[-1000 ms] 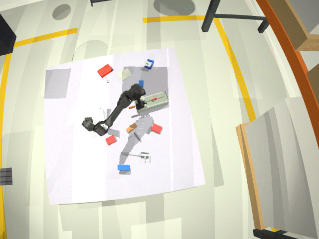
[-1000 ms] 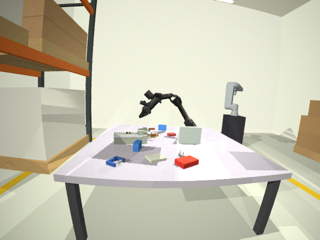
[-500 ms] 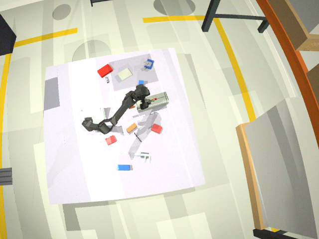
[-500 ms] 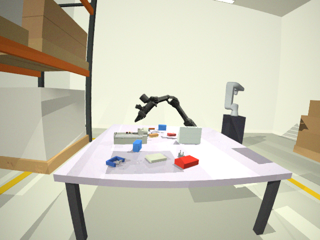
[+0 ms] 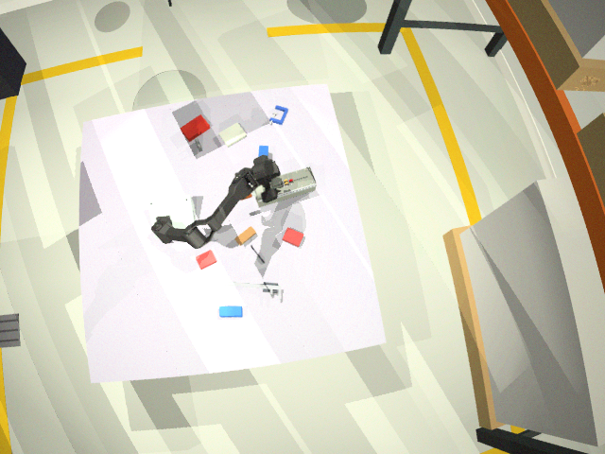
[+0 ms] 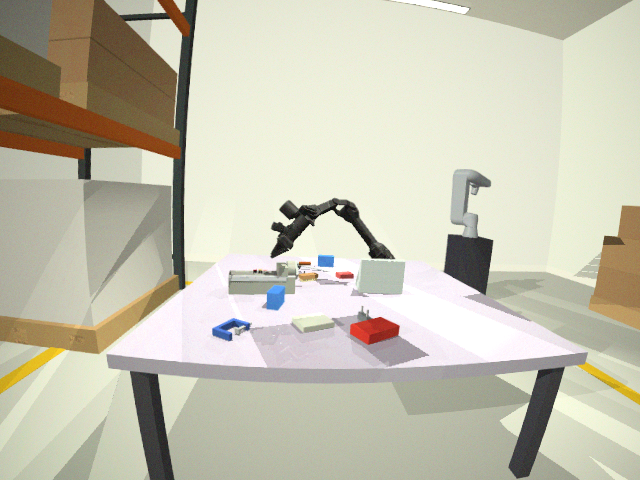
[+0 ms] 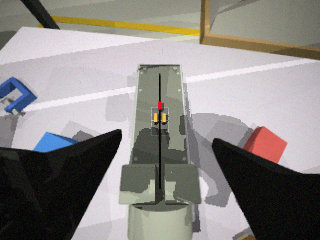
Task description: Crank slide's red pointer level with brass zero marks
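My gripper tip is 13 cm past the orange-brown crank handle, 4 cm to the left of it and 3 cm above it. The rest, counted from my gripper tip: red pointer 6 cm ahead, 2 cm to the left, 6 cm below; crank 12 cm behind, 3 cm to the right, 4 cm below; brown block 15 cm behind, 18 cm to the right, 13 cm below.
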